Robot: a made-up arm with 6 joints.
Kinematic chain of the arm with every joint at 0, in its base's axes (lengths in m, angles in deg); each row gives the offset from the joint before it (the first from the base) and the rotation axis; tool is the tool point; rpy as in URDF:
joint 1: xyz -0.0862 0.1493 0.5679 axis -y
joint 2: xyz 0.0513 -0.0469 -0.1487 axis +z
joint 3: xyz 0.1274 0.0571 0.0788 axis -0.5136 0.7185 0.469
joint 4: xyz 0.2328 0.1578 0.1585 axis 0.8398 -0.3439 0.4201
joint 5: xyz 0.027 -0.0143 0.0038 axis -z
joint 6: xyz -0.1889 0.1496 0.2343 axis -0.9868 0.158 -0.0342
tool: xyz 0.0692 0.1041 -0.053 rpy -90 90 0
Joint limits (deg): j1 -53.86..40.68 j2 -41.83..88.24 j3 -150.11..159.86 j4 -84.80..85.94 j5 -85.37..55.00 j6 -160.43..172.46
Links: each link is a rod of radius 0.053 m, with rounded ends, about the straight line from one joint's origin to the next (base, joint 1, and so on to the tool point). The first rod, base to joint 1, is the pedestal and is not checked.
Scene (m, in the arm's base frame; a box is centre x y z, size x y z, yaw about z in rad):
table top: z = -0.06
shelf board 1: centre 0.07 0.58 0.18 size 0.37 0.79 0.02 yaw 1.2
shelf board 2: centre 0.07 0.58 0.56 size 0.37 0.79 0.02 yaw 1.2
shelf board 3: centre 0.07 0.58 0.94 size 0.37 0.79 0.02 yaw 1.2
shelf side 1: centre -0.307 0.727 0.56 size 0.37 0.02 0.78 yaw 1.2
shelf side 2: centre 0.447 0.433 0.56 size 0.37 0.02 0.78 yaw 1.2
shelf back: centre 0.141 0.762 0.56 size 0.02 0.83 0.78 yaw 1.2
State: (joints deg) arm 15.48 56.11 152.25 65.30 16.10 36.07
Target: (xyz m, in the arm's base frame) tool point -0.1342 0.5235 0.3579
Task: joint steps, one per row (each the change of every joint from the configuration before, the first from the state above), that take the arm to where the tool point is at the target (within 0.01 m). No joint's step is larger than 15 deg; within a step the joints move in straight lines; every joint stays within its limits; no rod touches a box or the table.
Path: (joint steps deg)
1: -0.23 -7.64 -10.51 2.21 0.69 -4.41
2: -0.24 -7.63 -10.50 2.20 0.69 -4.41
3: -0.23 -7.64 -10.51 2.21 0.70 -4.42

